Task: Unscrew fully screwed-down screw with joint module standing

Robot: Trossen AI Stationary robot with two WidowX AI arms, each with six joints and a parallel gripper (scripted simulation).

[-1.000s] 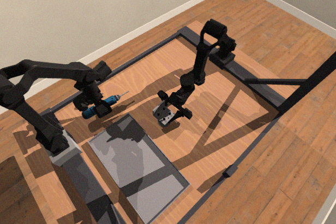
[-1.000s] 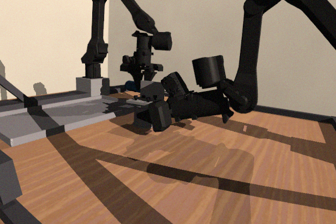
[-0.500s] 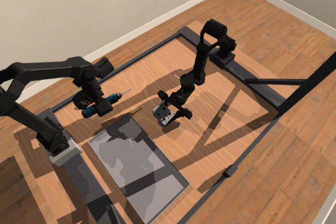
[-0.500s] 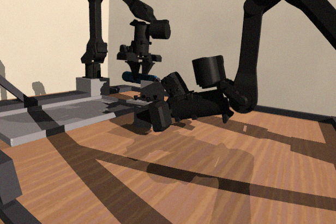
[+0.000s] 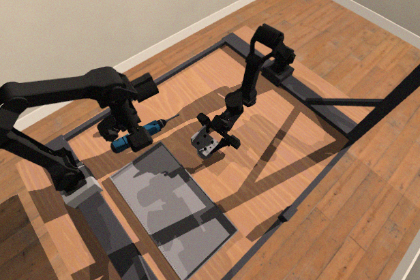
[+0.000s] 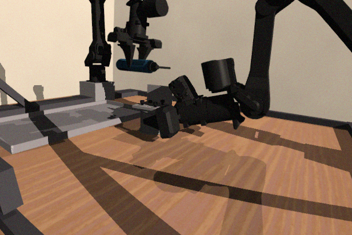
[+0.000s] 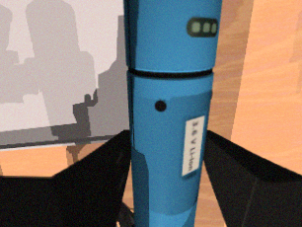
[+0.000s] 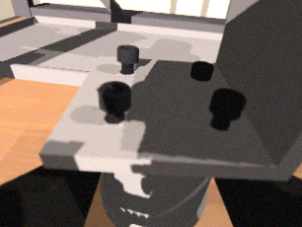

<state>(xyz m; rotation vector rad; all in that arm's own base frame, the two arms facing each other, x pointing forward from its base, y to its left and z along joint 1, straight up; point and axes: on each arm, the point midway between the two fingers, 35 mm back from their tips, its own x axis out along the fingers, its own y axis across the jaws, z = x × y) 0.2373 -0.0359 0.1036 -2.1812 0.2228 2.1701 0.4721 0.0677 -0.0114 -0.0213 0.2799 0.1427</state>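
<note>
My right gripper is now 1 cm past the joint module, 3 cm to the right of it and 1 cm above it. Round my right hand: screw: 1 cm ahead, 5 cm to the left, 3 cm above; grey bracket: 1 cm behind, 3 cm to the left, 3 cm above; grey mat: 10 cm behind, 23 cm to the left, 3 cm below.
</note>
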